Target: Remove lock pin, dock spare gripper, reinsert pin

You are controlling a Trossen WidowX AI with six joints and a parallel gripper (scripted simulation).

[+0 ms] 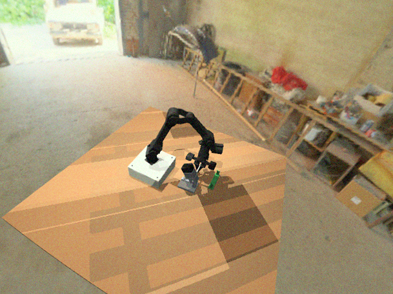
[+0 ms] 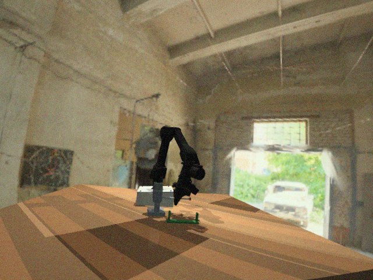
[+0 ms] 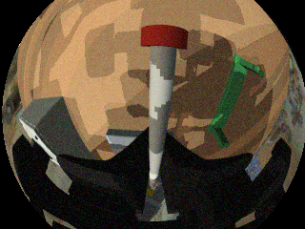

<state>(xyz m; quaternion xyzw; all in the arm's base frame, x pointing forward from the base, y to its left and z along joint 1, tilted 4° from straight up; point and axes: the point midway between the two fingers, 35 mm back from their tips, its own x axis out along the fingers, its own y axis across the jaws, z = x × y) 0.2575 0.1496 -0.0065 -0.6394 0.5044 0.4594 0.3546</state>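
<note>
My gripper tip is now 10 mm short of the socket and 90 mm to the left of it. Also, from my gripper tip: green cradle: 110 mm ahead, 50 mm to the left, 20 mm below; spare gripper: 90 mm to the right, 70 mm above.
</note>
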